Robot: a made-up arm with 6 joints. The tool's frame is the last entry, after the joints.
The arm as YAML. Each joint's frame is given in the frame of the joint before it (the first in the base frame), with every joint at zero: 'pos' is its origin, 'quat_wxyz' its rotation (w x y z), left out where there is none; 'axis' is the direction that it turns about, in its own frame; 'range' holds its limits. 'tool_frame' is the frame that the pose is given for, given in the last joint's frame.
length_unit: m
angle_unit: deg
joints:
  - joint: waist
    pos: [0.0, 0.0, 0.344]
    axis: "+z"
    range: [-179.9, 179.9]
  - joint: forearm
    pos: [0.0, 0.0, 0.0]
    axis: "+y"
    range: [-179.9, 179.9]
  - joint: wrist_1
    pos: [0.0, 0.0, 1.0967]
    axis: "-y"
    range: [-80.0, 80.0]
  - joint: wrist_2
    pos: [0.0, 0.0, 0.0]
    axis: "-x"
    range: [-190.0, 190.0]
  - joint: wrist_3
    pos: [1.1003, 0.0, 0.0]
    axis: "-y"
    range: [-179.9, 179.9]
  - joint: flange
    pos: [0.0, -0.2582, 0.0]
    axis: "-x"
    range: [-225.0, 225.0]
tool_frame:
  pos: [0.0, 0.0, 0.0]
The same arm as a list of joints. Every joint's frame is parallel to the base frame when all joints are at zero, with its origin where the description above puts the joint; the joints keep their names.
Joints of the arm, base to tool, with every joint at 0 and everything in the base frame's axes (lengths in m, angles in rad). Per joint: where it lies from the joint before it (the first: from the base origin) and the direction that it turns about. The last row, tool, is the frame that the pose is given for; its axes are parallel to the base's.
waist: origin 0.0000 0.0000 0.3440 axis 0 0 1
forearm: origin 0.0000 0.0000 0.0000 axis 0 1 0
wrist_1: origin 0.0000 0.0000 1.0967 axis 0 -1 0
wrist_2: origin 0.0000 0.0000 0.0000 axis -1 0 0
wrist_3: origin 1.1003 0.0000 0.0000 axis 0 -1 0
flange: origin 0.0000 -0.2582 0.0000 axis -1 0 0
tool: origin 0.0000 0.0000 0.0000
Joint limits (rad, base to tool): -3.1398..3.1398 -3.1398..3.1398 -1.3963..1.3963 -3.3161..3.3161 -3.1398..3.1398 -3.9270..3.9270

